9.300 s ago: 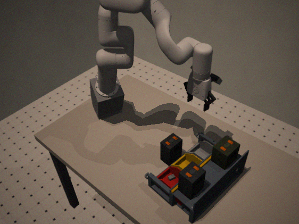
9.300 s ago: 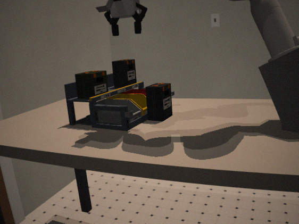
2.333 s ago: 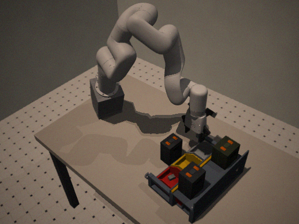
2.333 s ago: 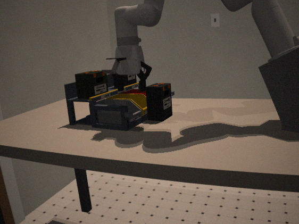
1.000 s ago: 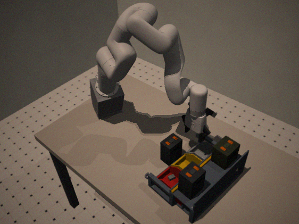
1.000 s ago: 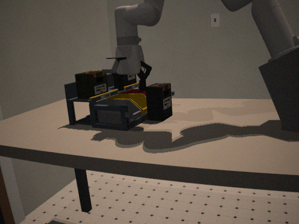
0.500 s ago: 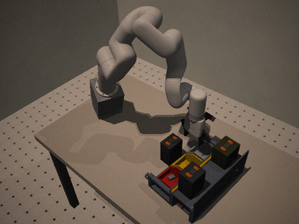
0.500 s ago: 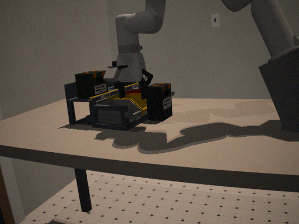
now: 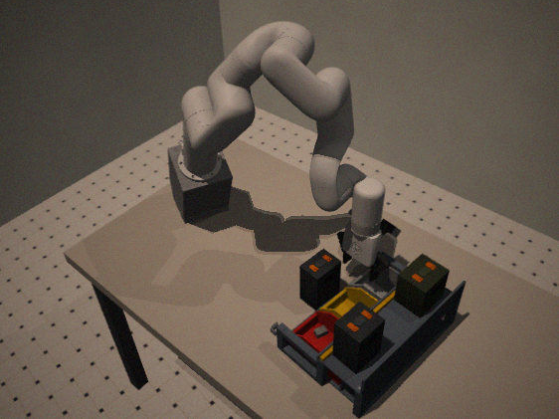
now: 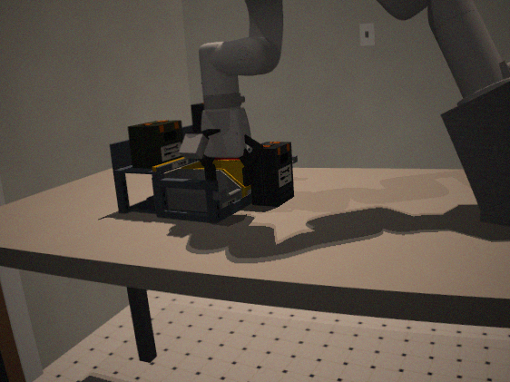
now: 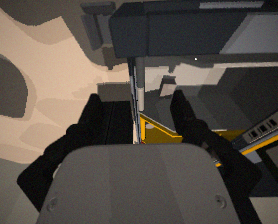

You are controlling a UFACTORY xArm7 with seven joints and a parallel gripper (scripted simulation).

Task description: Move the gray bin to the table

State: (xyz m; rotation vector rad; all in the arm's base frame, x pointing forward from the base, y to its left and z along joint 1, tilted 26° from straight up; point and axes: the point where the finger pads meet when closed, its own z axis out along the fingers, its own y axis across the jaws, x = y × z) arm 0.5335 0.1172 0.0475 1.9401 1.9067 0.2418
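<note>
My hand is 90 mm short of the gray open bin and 30 mm above it. Also, from my hand: yellow bin (80 mm ahead, 110 mm to the right, 30 mm below); then red bin (80 mm ahead, 230 mm to the right, 30 mm below); then dark box (50 mm behind, 100 mm to the right, 10 mm below).
</note>
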